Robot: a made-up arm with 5 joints.
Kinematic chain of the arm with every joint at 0, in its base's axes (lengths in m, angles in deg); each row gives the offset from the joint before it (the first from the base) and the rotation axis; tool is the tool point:
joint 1: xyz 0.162 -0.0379 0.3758 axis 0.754 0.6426 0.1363
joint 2: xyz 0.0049 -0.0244 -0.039 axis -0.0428 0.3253 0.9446
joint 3: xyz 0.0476 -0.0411 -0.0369 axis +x
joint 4: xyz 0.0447 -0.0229 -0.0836 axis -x
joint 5: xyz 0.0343 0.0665 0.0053 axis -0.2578 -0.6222 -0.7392
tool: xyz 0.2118 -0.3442 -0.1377
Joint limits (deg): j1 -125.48..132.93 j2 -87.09..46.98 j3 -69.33..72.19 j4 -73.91..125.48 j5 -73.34..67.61
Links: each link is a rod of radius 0.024 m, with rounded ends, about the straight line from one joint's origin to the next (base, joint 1, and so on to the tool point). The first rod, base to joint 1, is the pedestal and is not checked.
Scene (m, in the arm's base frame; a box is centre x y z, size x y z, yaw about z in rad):
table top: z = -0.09
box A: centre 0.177 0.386 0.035 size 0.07 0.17 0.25 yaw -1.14
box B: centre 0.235 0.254 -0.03 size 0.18 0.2 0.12 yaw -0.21
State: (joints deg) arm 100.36 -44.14 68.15 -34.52 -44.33
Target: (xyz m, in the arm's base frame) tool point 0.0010 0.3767 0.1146
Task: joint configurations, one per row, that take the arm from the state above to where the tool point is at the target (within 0.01 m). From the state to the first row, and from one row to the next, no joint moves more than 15 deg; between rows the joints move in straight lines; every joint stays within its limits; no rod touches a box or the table.
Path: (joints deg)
1: 101.44 -29.51 68.96 -36.00 -32.53
2: 102.52 -14.88 69.77 -37.48 -20.74
3: 103.61 -0.25 70.57 -38.96 -8.94
4: 104.69 14.39 71.38 -40.44 2.86
5: 105.77 29.02 72.19 -41.92 14.65
6: 106.54 14.46 72.19 -33.94 21.24
7: 107.31 -0.10 72.19 -25.95 27.83
8: 108.08 -14.66 72.19 -17.97 34.42
9: 108.86 -29.22 72.19 -9.99 41.00
10: 109.63 -43.78 72.19 -2.00 47.59
11: 99.59 -46.34 72.19 -15.65 43.41
12: 89.55 -48.90 72.19 -29.31 39.23

